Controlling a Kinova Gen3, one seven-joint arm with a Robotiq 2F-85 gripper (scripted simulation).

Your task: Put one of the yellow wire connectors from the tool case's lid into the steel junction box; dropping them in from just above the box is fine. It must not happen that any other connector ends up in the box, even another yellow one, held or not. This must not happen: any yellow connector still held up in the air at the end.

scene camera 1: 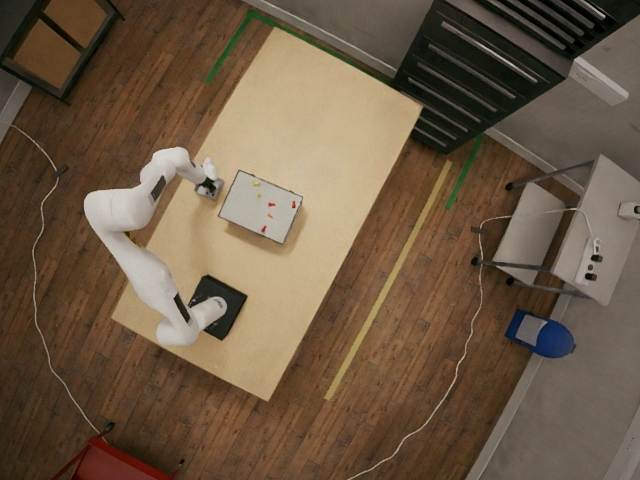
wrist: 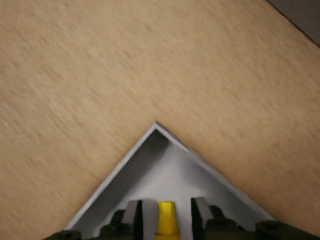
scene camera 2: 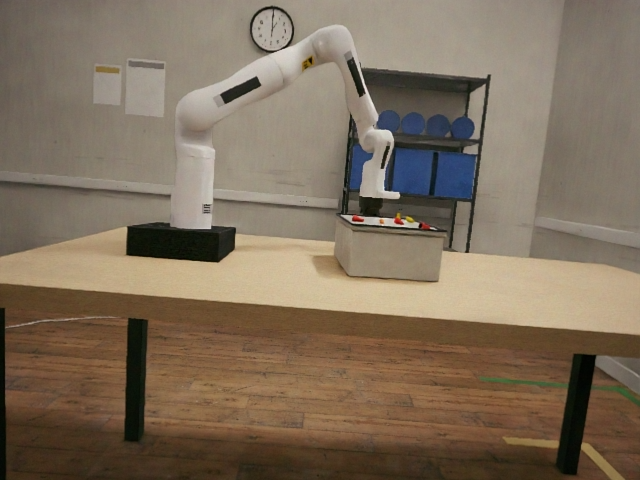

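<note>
A tool case (scene camera 2: 369,249) is visible; the case appears in scene camera 1 (scene camera 1: 241,206) too. Also visible: the gripper (wrist: 167,216).
</note>
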